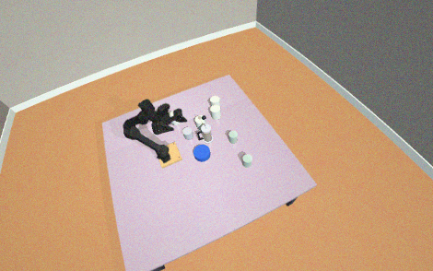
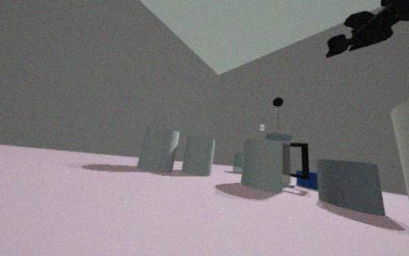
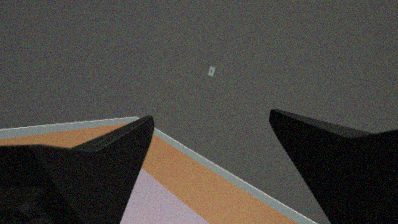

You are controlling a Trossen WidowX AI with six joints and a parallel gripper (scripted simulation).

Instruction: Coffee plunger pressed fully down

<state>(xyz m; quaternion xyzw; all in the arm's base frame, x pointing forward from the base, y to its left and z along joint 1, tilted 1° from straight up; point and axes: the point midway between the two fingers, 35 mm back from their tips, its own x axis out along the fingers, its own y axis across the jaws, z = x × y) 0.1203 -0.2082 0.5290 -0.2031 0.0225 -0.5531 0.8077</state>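
The coffee press lies 430 mm below my gripper tip, 210 mm to the left of it and 210 mm ahead of it. The rest, counted from my gripper tip: blue disc: 540 mm below, 120 mm to the left, 110 mm ahead.
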